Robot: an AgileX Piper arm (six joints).
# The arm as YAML. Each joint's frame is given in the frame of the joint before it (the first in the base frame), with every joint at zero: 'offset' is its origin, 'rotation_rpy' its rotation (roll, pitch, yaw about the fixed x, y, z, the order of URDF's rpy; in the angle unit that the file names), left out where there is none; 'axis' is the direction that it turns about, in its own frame. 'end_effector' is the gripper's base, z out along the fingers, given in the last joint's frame.
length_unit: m
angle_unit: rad
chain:
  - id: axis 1
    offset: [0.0, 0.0, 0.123]
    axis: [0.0, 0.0, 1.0]
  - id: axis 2
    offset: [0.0, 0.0, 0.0]
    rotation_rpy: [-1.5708, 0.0, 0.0]
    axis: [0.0, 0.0, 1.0]
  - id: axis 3
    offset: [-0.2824, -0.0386, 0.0]
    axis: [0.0, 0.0, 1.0]
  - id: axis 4
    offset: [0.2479, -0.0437, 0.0]
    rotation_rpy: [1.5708, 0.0, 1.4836]
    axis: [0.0, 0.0, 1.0]
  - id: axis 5
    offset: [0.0, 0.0, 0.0]
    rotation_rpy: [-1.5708, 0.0, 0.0]
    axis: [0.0, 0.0, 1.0]
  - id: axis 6
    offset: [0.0, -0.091, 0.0]
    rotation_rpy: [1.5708, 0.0, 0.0]
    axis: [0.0, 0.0, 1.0]
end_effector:
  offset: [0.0, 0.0, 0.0]
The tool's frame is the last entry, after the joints.
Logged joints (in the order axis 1, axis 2, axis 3, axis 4, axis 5, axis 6), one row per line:
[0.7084, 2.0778, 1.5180, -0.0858, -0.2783, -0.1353]
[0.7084, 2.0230, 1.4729, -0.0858, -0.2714, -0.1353]
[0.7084, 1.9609, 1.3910, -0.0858, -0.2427, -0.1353]
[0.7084, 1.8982, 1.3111, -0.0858, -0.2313, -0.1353]
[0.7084, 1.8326, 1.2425, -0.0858, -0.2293, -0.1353]
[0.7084, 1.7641, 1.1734, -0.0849, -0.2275, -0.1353]
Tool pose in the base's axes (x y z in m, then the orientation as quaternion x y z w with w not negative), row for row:
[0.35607, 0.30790, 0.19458, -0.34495, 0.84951, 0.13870, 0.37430]
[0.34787, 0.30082, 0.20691, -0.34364, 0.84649, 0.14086, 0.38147]
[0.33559, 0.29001, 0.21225, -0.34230, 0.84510, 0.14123, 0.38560]
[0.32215, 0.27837, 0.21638, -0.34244, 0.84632, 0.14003, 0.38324]
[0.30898, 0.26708, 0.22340, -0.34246, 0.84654, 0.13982, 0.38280]
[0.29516, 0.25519, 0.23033, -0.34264, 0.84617, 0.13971, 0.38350]
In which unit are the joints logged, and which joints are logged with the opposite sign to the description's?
The joints are logged in radians. Opposite sign: axis 3, axis 4, axis 5.
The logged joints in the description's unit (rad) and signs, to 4 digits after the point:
[0.7084, 2.0778, -1.5180, 0.0858, 0.2783, -0.1353]
[0.7084, 2.0230, -1.4729, 0.0858, 0.2714, -0.1353]
[0.7084, 1.9609, -1.3910, 0.0858, 0.2427, -0.1353]
[0.7084, 1.8982, -1.3111, 0.0858, 0.2313, -0.1353]
[0.7084, 1.8326, -1.2425, 0.0858, 0.2293, -0.1353]
[0.7084, 1.7641, -1.1734, 0.0849, 0.2275, -0.1353]

